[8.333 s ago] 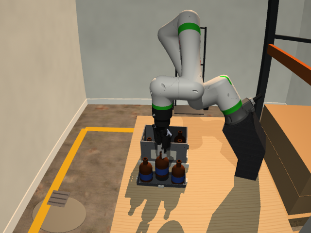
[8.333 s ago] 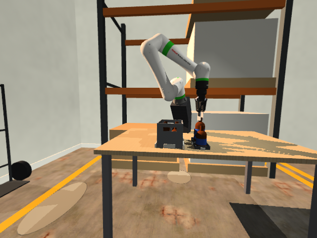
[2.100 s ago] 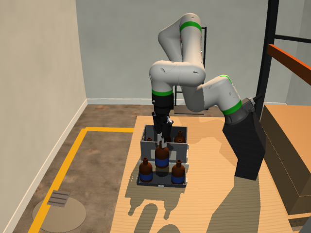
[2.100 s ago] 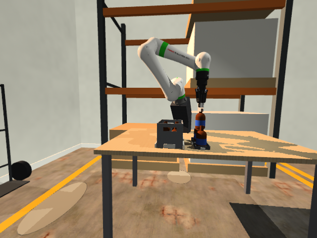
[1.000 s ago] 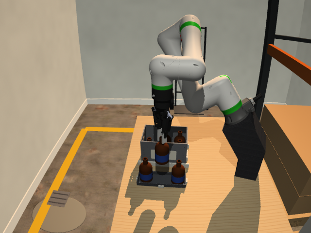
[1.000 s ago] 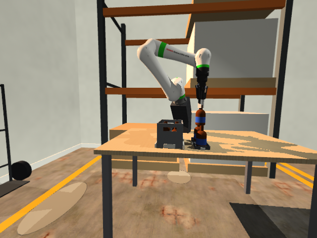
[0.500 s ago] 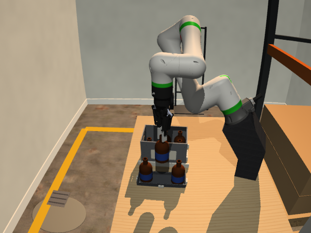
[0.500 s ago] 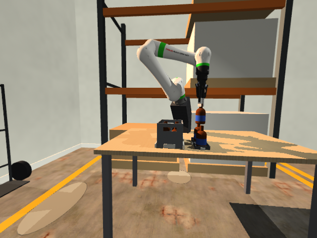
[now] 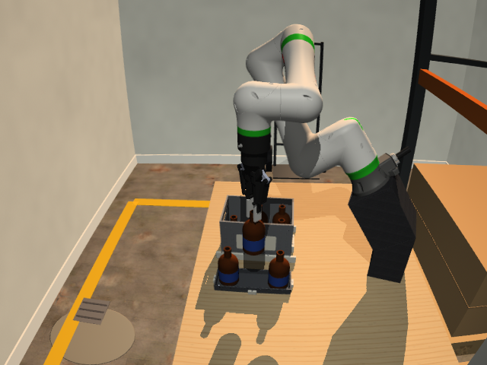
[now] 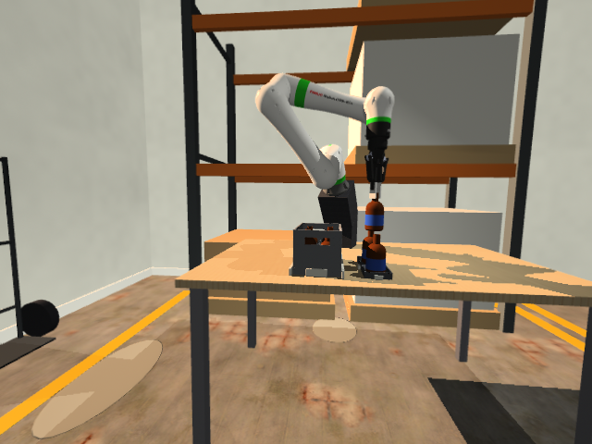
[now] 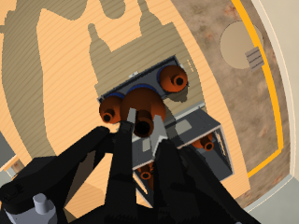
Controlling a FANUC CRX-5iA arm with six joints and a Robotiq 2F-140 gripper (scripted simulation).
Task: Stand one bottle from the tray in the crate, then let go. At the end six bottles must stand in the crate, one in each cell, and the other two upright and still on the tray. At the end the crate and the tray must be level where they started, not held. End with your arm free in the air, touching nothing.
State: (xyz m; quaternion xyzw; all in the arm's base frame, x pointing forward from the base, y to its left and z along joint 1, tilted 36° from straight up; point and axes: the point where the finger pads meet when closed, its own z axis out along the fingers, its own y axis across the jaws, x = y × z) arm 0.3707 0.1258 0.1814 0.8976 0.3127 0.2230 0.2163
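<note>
My hand is 9 cm above the glass bottle. Also, from my hand: tray: 32 cm below; then grey crate: 5 cm behind, 22 cm to the right, 25 cm below.
</note>
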